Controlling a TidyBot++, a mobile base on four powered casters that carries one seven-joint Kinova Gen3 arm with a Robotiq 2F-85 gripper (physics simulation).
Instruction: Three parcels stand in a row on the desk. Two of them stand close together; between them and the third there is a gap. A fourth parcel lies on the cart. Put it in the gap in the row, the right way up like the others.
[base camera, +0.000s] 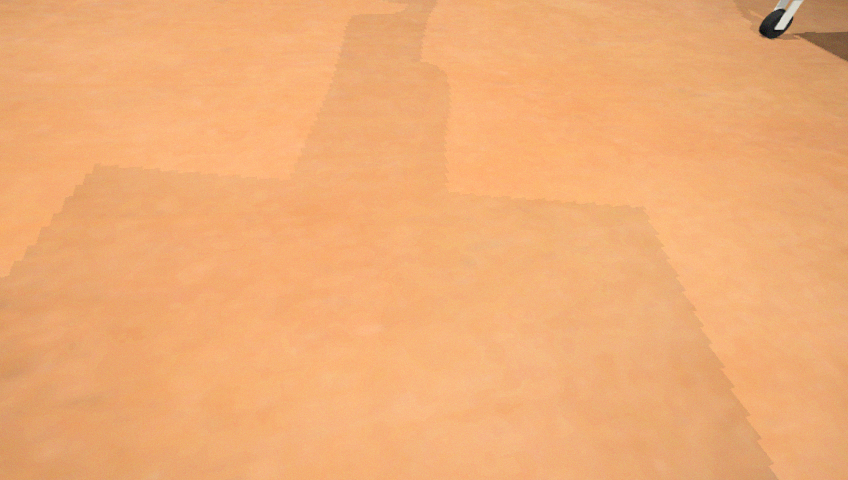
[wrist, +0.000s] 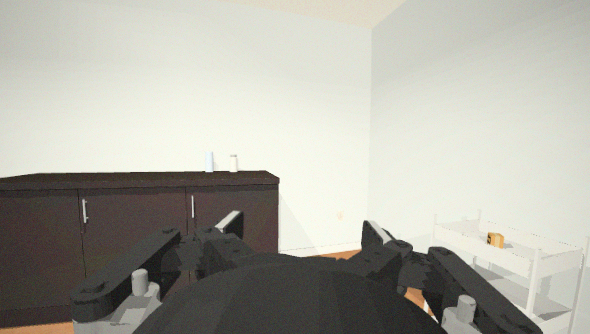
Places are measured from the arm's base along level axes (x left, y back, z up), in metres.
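Pixels of known places: gripper, fingertip midpoint: (wrist: 302, 229).
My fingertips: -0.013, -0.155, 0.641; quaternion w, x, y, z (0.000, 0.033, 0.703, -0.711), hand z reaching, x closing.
Ahead of a thing's pixels: the offset from my fingertips to its middle, as dx, dy, dz. "spot": to the spot under its first point. Level surfaces: height alone.
A small orange-yellow parcel {-0.940, -0.800, -0.347} (wrist: 495, 240) lies on the top tray of the white cart (wrist: 534, 280), at the right of the wrist view and some way off. It has a dark mark on its left face. In the base camera view a dark wheel of the cart {spot: -0.721, -0.916, -1.009} (base camera: 775, 24) with part of a white leg shows at the top right. My gripper (wrist: 302, 229) is open, with its fingers wide apart and no object between them; it is far from the parcel. The desk and the three parcels in the row do not show in either view.
A long dark cabinet (wrist: 135, 215) stands along the wall at the left of the wrist view. A light blue cylinder {+0.733, -1.696, -0.042} (wrist: 209, 162) and a white bottle {+0.534, -1.726, -0.053} (wrist: 233, 164) stand on it. A room corner lies between the cabinet and the cart. Shadows fall on the orange floor {dz -1.037} (base camera: 565, 130).
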